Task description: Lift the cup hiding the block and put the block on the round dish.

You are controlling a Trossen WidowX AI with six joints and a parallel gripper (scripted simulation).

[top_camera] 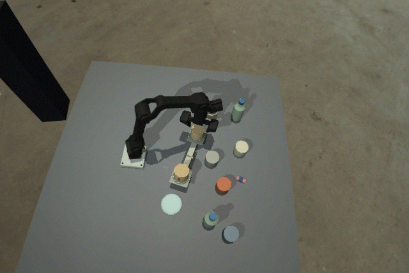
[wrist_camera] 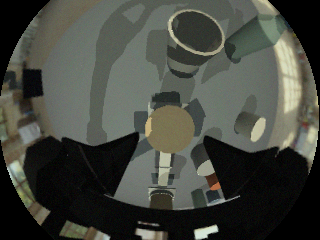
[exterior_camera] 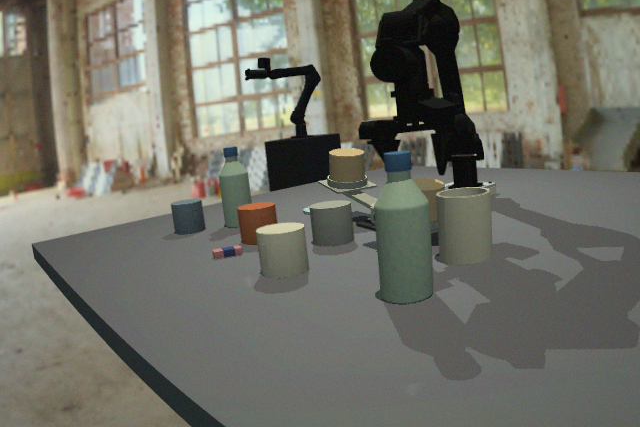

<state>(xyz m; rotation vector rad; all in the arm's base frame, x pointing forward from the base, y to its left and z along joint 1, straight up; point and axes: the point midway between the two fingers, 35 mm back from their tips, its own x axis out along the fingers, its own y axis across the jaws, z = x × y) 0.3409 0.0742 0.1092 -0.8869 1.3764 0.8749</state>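
My gripper tip is 6 cm above the grey block. Also, from my gripper tip: balance beam: 6 cm behind, 12 cm to the right, 6 cm below; then cream cup: 9 cm ahead, 12 cm to the left, 6 cm below; then grey cylinder: 6 cm ahead, 17 cm to the right, 6 cm below.
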